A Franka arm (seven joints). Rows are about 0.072 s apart.
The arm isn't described. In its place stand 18 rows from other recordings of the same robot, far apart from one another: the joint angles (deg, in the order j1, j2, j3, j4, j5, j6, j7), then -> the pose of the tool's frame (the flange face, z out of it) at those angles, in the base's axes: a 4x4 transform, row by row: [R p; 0 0 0 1], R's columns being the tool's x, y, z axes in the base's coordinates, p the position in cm.
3.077, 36.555, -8.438, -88.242, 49.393, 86.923, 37.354 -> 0.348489 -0.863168 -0.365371 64.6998; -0.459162 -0.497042 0.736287 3.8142; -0.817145 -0.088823 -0.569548 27.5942; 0 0 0 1
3.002, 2.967, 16.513, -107.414, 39.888, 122.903, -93.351 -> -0.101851 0.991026 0.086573 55.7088; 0.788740 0.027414 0.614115 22.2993; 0.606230 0.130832 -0.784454 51.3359; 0 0 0 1
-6.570, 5.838, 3.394, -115.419, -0.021, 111.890, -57.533 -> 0.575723 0.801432 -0.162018 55.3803; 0.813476 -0.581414 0.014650 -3.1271; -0.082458 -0.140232 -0.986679 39.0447; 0 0 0 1
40.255, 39.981, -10.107, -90.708, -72.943, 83.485, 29.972 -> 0.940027 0.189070 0.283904 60.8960; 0.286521 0.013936 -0.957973 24.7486; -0.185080 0.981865 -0.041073 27.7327; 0 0 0 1
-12.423, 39.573, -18.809, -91.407, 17.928, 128.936, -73.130 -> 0.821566 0.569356 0.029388 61.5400; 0.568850 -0.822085 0.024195 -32.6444; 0.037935 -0.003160 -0.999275 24.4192; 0 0 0 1
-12.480, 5.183, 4.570, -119.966, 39.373, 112.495, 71.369 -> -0.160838 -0.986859 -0.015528 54.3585; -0.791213 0.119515 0.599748 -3.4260; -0.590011 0.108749 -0.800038 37.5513; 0 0 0 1
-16.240, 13.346, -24.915, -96.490, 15.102, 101.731, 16.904 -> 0.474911 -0.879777 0.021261 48.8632; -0.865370 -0.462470 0.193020 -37.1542; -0.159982 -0.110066 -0.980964 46.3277; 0 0 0 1
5.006, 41.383, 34.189, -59.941, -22.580, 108.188, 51.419 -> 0.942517 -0.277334 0.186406 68.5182; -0.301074 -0.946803 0.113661 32.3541; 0.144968 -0.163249 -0.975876 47.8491; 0 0 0 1
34.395, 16.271, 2.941, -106.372, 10.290, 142.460, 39.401 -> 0.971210 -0.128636 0.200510 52.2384; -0.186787 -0.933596 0.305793 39.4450; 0.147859 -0.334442 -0.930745 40.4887; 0 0 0 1
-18.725, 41.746, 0.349, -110.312, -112.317, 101.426, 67.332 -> 0.992178 -0.053583 0.112748 54.7975; 0.112351 -0.010376 -0.993614 -26.7409; 0.054410 0.998510 -0.004275 13.3574; 0 0 0 1
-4.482, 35.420, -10.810, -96.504, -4.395, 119.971, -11.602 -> 0.972644 0.018318 -0.231576 63.5023; -0.010410 -0.992448 -0.122225 -16.5716; -0.232066 0.121292 -0.965108 23.1262; 0 0 0 1
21.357, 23.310, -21.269, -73.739, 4.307, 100.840, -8.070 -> 0.982447 0.161517 0.093331 68.0566; 0.168041 -0.983512 -0.066836 5.6587; 0.080997 0.081346 -0.993389 53.8620; 0 0 0 1
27.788, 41.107, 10.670, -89.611, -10.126, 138.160, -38.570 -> 0.150147 0.981899 0.115457 57.4855; 0.983138 -0.160616 0.087421 42.8287; 0.104383 0.100384 -0.989458 24.1005; 0 0 0 1
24.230, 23.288, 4.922, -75.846, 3.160, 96.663, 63.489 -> 0.813994 -0.575474 -0.079017 59.2891; -0.572581 -0.817818 0.057661 32.4826; -0.097804 -0.001693 -0.995204 50.1573; 0 0 0 1
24.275, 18.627, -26.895, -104.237, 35.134, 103.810, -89.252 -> 0.329584 0.924134 -0.193264 60.3082; 0.870275 -0.218005 0.441695 3.7837; 0.366053 -0.313769 -0.876102 36.2495; 0 0 0 1
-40.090, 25.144, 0.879, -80.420, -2.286, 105.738, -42.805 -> 0.997235 0.072189 -0.017644 53.0986; 0.071704 -0.997067 -0.026753 -43.9613; -0.019524 0.025414 -0.999486 45.3781; 0 0 0 1
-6.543, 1.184, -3.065, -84.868, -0.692, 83.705, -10.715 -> 0.998926 0.018343 -0.042541 54.2066; 0.018100 -0.999818 -0.006094 -9.2826; -0.042645 0.005318 -0.999076 64.5483; 0 0 0 1
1.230, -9.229, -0.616, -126.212, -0.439, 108.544, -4.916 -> 0.984213 0.099038 -0.146684 48.1708; 0.099063 -0.995055 -0.007151 0.4484; -0.146667 -0.007493 -0.989158 43.8670; 0 0 0 1
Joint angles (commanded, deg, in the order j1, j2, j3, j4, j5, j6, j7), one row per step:
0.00 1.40 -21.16 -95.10 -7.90 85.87 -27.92
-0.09 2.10 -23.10 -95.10 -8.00 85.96 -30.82
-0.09 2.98 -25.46 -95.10 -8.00 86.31 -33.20
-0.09 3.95 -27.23 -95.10 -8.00 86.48 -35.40
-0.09 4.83 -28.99 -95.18 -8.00 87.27 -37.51
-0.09 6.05 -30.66 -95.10 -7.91 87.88 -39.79
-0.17 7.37 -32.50 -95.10 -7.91 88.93 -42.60
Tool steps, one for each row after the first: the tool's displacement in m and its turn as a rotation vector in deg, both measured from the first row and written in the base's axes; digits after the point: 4 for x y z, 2 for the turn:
-0.0048 -0.0178 -0.0058 0.48 0.85 0.81
-0.0105 -0.0382 -0.0126 0.82 1.56 0.81
-0.0144 -0.0531 -0.0203 1.21 2.50 1.20
-0.0180 -0.0682 -0.0270 1.32 2.88 1.60
-0.0205 -0.0822 -0.0353 1.53 3.59 2.23
-0.0240 -0.0985 -0.0442 1.58 4.19 3.21

